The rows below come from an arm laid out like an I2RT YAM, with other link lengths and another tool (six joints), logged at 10 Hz.
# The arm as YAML. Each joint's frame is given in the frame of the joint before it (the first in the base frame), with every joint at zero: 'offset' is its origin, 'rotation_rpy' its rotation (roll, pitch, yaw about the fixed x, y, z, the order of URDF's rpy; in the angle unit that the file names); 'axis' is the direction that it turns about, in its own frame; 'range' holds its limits. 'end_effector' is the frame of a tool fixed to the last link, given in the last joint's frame.
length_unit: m
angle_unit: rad
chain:
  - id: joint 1
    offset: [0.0, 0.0, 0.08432]
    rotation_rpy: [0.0, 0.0, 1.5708]
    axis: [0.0, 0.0, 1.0]
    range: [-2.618, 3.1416]
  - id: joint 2
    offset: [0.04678, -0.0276, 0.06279]
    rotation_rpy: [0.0, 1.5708, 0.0]
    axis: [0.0, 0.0, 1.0]
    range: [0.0, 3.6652]
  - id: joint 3
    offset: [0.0, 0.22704, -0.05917]
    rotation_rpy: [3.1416, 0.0, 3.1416]
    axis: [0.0, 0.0, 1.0]
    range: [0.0, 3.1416]
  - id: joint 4
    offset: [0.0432, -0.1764, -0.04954]
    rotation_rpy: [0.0, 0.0, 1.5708]
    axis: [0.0, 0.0, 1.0]
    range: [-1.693, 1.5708]
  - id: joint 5
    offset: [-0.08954, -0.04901, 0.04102]
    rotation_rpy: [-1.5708, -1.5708, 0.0]
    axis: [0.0, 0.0, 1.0]
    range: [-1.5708, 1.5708]
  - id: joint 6
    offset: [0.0, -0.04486, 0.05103]
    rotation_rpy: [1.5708, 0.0, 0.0]
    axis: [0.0, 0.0, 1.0]
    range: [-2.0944, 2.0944]
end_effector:
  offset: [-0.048, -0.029, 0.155]
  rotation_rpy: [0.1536, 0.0, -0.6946]
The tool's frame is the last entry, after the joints.
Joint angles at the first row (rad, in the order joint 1, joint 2, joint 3, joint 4, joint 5, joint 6):
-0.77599 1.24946 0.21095 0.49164 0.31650 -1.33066
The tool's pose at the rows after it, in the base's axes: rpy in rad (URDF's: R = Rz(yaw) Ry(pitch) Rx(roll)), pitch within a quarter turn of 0, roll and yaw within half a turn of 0; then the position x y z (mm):
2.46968, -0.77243, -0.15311, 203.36, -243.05, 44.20
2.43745, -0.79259, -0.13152, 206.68, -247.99, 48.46
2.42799, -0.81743, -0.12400, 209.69, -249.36, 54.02
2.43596, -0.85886, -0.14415, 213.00, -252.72, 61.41
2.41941, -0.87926, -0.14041, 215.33, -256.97, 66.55
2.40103, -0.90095, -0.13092, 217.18, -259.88, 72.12
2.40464, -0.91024, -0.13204, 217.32, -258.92, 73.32
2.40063, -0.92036, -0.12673, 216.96, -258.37, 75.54
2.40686, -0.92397, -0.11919, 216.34, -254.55, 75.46
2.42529, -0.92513, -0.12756, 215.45, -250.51, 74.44
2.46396, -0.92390, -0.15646, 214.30, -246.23, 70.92
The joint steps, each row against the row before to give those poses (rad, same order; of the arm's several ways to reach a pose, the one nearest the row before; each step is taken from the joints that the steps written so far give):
-0.00281 0.04843 -0.00099 0.05831 0.00765 -0.00392
-0.00086 0.02551 -0.01228 0.06941 0.00342 -0.00570
-0.00160 -0.00965 -0.00136 0.01287 -0.00672 0.00801
-0.00892 -0.01030 0.00916 0.00091 -0.00872 0.03003
-0.00199 0.00936 0.00331 0.02666 0.00454 0.00680
-0.00244 -0.00021 -0.00206 0.02454 0.00042 0.00496
-0.00237 -0.00995 -0.00485 -0.00083 -0.00679 0.00543
-0.00449 -0.01404 -0.00707 0.00204 -0.00782 0.00141
-0.00330 -0.02332 -0.01166 -0.01077 -0.01656 -0.00156
-0.00008 -0.02548 -0.00411 -0.02919 -0.00963 0.00624
-0.00175 -0.01694 0.00036 -0.03664 -0.01064 0.01504

